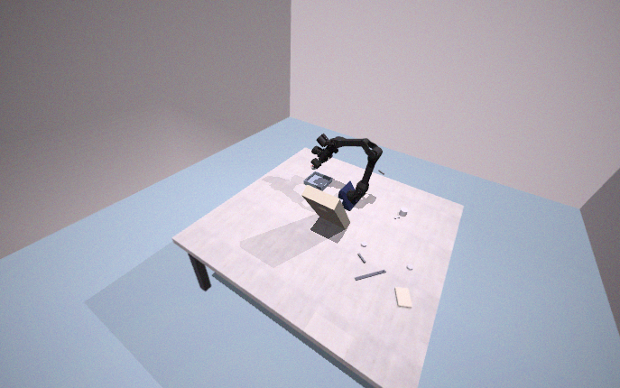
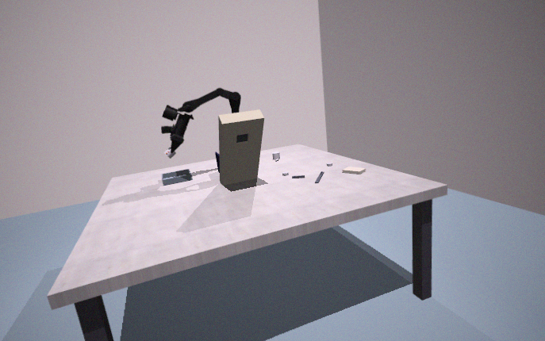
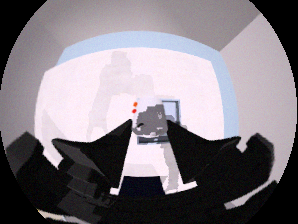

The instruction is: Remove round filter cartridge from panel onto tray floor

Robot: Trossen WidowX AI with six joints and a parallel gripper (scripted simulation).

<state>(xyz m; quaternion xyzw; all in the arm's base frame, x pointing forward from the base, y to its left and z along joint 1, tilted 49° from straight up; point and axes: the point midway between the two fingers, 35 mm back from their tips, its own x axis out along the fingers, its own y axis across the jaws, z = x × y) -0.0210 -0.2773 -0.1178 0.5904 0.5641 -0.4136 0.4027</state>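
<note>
The blue-grey tray is 150 mm below my gripper tip and 50 mm behind it. Also, from my gripper tip: round cartridge right at my gripper tip; then beige service panel 330 mm ahead, 290 mm to the left, 20 mm above.
</note>
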